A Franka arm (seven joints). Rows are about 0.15 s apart.
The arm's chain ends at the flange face. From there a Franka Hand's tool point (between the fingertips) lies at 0.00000 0.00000 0.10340 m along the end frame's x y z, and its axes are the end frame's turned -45 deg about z.
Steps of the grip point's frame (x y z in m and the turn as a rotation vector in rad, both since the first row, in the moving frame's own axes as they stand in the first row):
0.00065, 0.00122, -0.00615, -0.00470, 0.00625, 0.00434
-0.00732, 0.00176, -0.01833, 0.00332, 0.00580, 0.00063
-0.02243, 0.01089, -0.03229, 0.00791, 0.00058, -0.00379
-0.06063, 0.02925, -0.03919, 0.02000, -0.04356, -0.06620
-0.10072, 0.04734, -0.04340, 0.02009, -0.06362, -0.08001
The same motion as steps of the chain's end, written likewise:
0.00052, 0.00051, -0.00615, 0.00110, 0.00774, 0.00434
-0.00411, 0.00709, -0.01833, 0.00645, 0.00175, 0.00063
-0.00762, 0.02418, -0.03229, 0.00600, -0.00518, -0.00379
-0.01760, 0.06168, -0.03907, -0.01666, -0.04494, -0.06620
-0.03176, 0.10127, -0.04317, -0.03078, -0.05919, -0.08001

